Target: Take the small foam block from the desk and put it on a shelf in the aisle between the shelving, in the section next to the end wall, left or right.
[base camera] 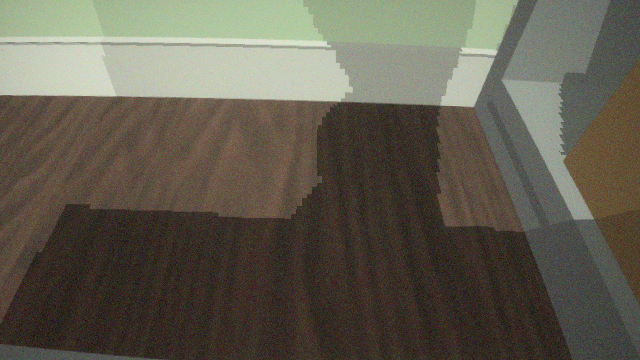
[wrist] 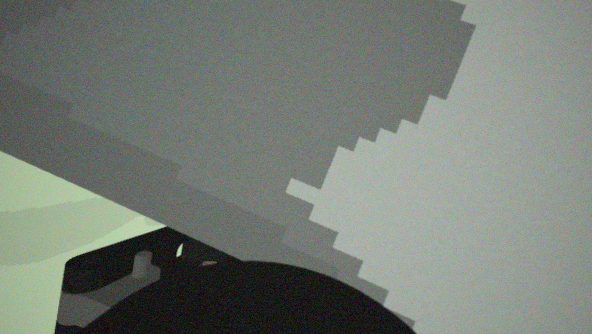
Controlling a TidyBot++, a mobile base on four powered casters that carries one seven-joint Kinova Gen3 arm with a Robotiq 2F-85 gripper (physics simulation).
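Frame: origin at the arm's base, x right, y ahead, z up, level; metres.
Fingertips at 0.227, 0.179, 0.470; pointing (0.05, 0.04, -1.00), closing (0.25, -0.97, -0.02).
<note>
A point is followed by its place in that frame, as x, y, z.
In the wrist view only the black body of my gripper point(wrist: 243, 300) and a grey finger link point(wrist: 142, 268) @(0.217, 0.227, 0.563) show at the bottom edge. The fingers stand apart and still on something, so the gripper is shut on the foam block. The camera looks close onto grey shelf surfaces point(wrist: 214, 90) @(0.278, 0.211, 0.594), part in shade and part lit point(wrist: 450, 217). In the base view the grey shelving unit point(base camera: 496, 74) @(0.238, 0.527, -0.324) stands at the right, next to the end wall point(base camera: 199, 20) @(-0.153, 0.548, -0.284).
A brown box point(base camera: 610, 158) @(0.265, 0.325, -0.270) stands on the lower shelf board point(base camera: 541, 143) @(0.250, 0.394, -0.321) at the right. The green end wall with its white baseboard point(base camera: 199, 69) @(-0.162, 0.534, -0.348) closes the aisle ahead. Wooden floor point(base camera: 150, 148) @(-0.209, 0.426, -0.397) runs to the left. A strip of green wall point(wrist: 99, 217) @(0.009, 0.554, 0.229) shows in the wrist view.
</note>
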